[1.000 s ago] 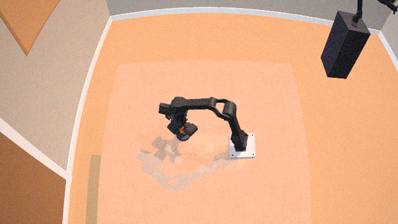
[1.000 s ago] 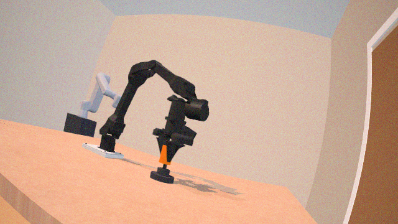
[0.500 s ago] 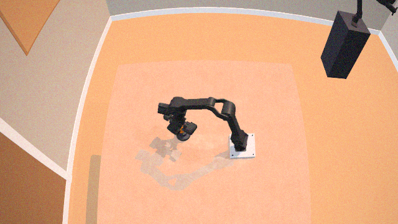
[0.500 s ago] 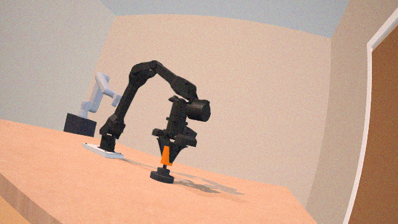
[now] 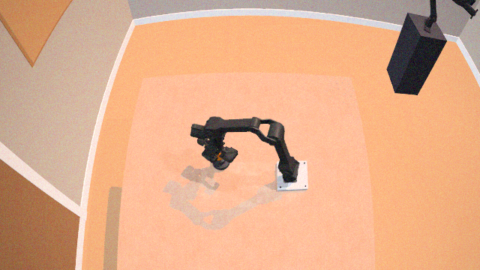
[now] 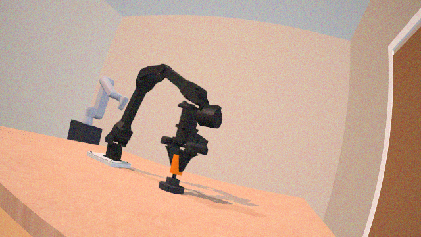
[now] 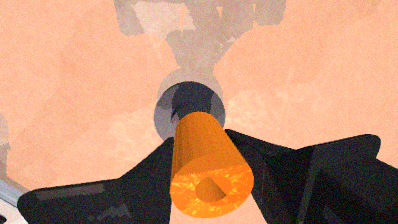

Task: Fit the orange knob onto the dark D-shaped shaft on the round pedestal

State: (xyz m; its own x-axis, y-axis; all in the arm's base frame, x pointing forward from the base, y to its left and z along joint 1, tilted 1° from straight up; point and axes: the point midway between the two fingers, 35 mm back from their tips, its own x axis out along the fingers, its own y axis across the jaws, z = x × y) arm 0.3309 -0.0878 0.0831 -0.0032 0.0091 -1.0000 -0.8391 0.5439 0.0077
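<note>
My gripper tip is 4 cm above the round dark pedestal. From my gripper tip the other things lie so: orange knob: 2 cm above.
</note>
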